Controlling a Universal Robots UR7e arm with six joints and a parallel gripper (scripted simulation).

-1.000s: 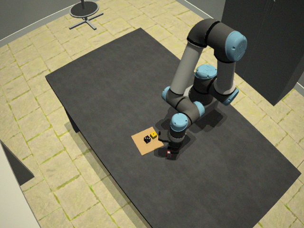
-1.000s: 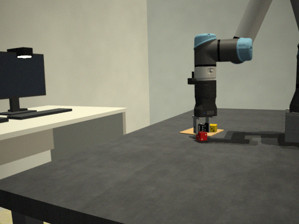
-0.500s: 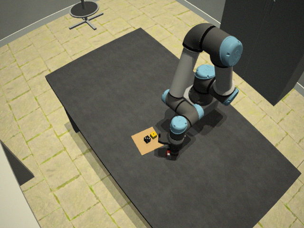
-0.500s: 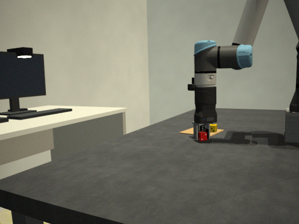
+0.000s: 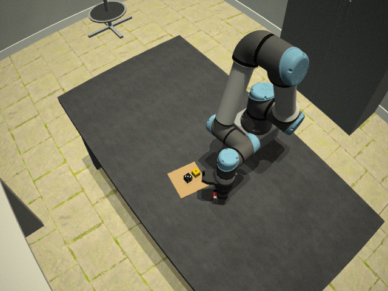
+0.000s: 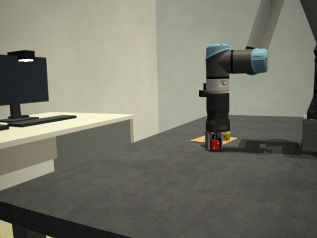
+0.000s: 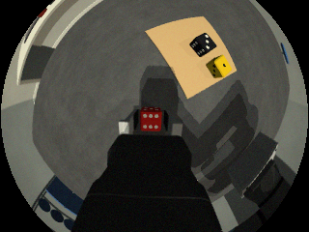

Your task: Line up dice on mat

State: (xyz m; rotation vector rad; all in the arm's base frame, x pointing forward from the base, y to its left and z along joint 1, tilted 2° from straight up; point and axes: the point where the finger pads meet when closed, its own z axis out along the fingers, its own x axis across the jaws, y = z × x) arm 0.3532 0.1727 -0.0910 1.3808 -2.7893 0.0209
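My gripper is now right at the red die. Also, from my hand: tan mat (140 mm to the right, 50 mm ahead, 20 mm below); black die (140 mm to the right, 50 mm ahead); yellow die (150 mm to the right, 10 mm ahead).
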